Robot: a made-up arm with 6 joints.
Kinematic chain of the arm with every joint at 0, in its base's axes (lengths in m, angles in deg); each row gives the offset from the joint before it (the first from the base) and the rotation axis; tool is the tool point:
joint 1: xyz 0 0 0.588 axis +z
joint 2: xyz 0 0 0 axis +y
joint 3: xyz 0 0 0.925 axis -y
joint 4: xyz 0 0 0 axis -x
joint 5: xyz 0.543 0 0 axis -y
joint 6: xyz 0 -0.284 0 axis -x
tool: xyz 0 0 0
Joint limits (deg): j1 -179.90..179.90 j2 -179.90..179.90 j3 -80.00..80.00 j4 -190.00..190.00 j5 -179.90..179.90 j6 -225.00..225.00
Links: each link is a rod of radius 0.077 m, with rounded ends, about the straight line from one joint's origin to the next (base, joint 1, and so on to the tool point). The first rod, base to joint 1, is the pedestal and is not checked.
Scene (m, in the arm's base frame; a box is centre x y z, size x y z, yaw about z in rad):
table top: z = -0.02
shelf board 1: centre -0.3 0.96 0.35 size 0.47 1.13 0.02 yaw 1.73
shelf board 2: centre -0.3 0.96 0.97 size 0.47 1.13 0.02 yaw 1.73
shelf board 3: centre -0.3 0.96 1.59 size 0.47 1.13 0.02 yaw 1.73
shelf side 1: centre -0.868 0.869 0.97 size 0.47 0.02 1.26 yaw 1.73
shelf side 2: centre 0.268 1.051 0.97 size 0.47 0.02 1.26 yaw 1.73
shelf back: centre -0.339 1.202 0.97 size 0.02 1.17 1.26 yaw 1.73
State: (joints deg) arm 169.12 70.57 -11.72 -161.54 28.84 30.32
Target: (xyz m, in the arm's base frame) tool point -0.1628 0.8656 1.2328
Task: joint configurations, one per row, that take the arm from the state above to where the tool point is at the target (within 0.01 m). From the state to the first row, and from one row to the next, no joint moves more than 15 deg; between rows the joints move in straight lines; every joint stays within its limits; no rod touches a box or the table.
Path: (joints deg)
1: 163.15 57.53 -14.21 -166.28 26.11 24.67
2: 157.18 44.49 -16.70 -171.03 23.37 19.01
3: 151.20 31.45 -19.20 -175.77 20.64 13.36
4: 145.23 18.41 -21.69 -180.51 17.90 7.71
5: 139.26 5.36 -24.18 -185.26 15.17 2.05
6: 133.29 -7.68 -26.67 -190.00 12.43 -3.60
7: 120.65 -0.47 -18.35 -183.18 16.53 4.88
8: 108.00 6.73 -10.03 -176.36 20.64 13.36
9: 95.36 13.93 -1.72 -169.54 24.74 21.84
10: 82.72 21.14 6.60 -162.71 28.84 30.32

